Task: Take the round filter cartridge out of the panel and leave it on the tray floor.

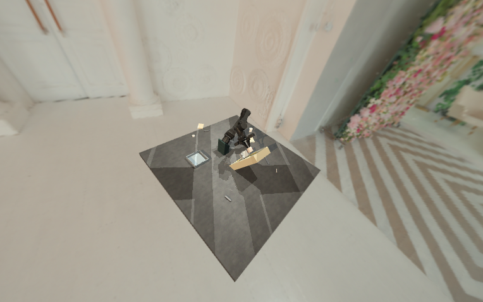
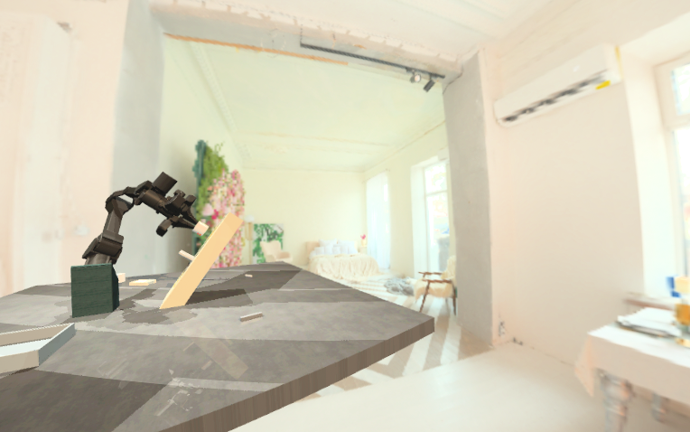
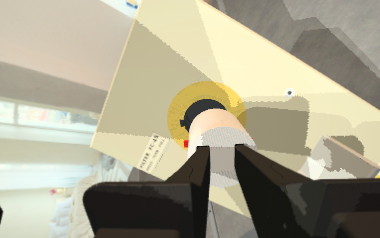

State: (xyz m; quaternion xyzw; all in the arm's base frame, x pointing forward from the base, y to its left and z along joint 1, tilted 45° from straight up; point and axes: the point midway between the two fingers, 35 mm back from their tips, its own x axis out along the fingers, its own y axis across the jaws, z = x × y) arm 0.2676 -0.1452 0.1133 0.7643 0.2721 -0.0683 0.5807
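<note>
The beige service panel is 11 cm below my gripper tip and 2 cm ahead of it. From my gripper tip the other things lie so: round filter cartridge 1 cm below, 1 cm ahead; tray 38 cm behind, 26 cm below, 25 cm to the right.
</note>
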